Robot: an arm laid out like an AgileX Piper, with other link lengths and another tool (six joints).
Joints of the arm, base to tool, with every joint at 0 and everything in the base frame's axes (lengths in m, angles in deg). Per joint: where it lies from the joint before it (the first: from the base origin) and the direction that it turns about. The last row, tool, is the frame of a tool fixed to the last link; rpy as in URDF.
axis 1: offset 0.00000 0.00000 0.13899 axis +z
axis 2: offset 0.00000 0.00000 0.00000 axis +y
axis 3: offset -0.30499 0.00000 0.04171 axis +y
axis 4: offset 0.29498 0.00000 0.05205 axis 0.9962 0 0.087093
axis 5: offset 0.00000 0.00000 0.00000 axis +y
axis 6: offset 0.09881 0.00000 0.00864 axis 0.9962 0 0.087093
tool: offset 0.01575 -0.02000 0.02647 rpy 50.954 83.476 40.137
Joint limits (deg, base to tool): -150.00..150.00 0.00..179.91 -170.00..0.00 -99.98..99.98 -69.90..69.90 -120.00..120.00
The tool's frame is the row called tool.
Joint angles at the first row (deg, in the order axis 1, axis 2, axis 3, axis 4, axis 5, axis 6):
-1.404 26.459 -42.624 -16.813 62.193 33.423
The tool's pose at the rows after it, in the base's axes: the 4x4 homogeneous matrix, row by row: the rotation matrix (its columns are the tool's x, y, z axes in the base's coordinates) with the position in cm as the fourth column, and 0 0 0 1 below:
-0.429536 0.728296 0.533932 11.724; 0.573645 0.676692 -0.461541 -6.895; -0.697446 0.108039 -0.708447 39.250; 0 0 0 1
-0.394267 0.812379 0.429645 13.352; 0.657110 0.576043 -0.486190 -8.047; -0.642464 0.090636 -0.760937 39.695; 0 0 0 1
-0.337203 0.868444 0.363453 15.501; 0.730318 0.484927 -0.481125 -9.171; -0.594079 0.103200 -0.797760 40.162; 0 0 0 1
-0.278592 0.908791 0.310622 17.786; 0.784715 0.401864 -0.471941 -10.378; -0.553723 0.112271 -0.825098 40.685; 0 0 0 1
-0.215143 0.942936 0.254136 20.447; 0.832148 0.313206 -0.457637 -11.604; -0.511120 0.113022 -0.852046 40.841; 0 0 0 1
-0.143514 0.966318 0.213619 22.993; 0.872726 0.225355 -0.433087 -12.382; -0.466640 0.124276 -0.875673 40.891; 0 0 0 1
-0.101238 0.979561 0.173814 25.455; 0.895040 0.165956 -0.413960 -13.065; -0.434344 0.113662 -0.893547 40.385; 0 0 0 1
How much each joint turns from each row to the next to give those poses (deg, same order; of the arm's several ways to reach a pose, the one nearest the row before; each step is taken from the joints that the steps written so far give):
-1.829 5.948 -3.368 -1.655 2.351 5.465
-3.558 6.544 -3.795 -0.353 2.270 3.932
-3.309 6.608 -4.063 0.972 0.233 3.596
-2.514 6.491 -4.547 0.654 0.289 3.300
-1.486 7.024 -4.835 0.059 0.628 4.356
-0.320 6.268 -4.873 0.191 0.960 5.247
-0.100 5.664 -3.823 0.000 0.619 3.522

